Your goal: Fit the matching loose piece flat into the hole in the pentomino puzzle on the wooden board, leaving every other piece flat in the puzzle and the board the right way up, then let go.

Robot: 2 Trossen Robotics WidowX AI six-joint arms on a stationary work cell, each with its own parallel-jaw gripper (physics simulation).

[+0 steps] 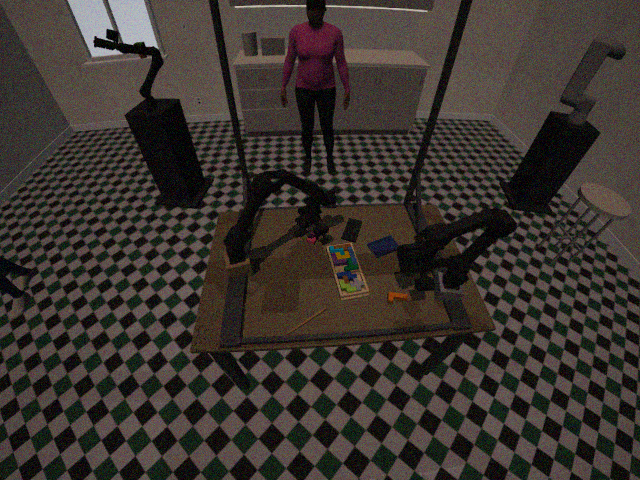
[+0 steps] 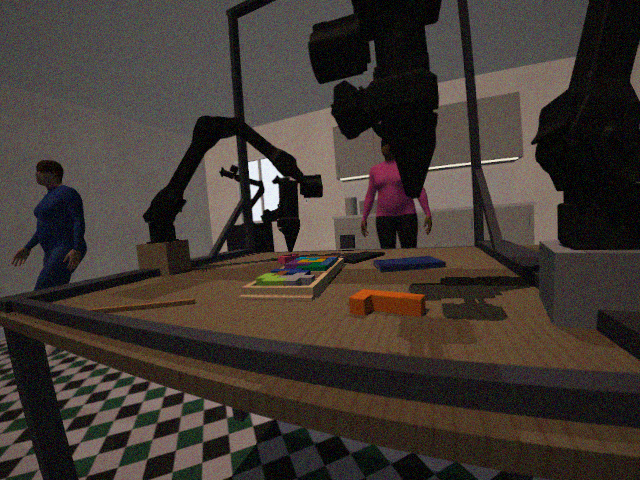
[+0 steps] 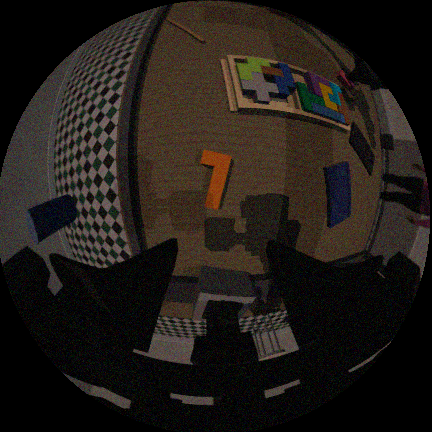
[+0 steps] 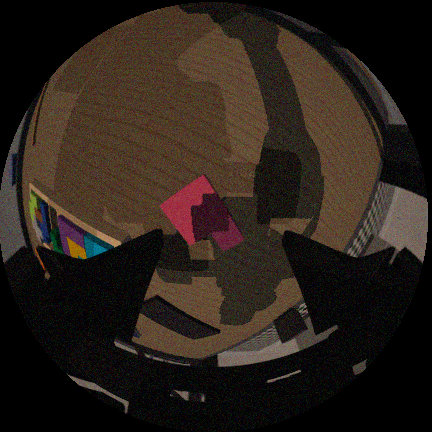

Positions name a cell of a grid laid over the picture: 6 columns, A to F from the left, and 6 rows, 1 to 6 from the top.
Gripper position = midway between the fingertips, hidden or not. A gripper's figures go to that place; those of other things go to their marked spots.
Scene:
The left gripper (image 2: D3) is 32 cm from the lens. The right gripper (image 2: C4) is 79 cm from the lens. A wooden puzzle board (image 2: C4): 44 cm from the lens. An orange bent piece (image 2: D4) is 32 cm from the lens. The marked spots on the wooden puzzle board and the orange bent piece are 20 cm apart.

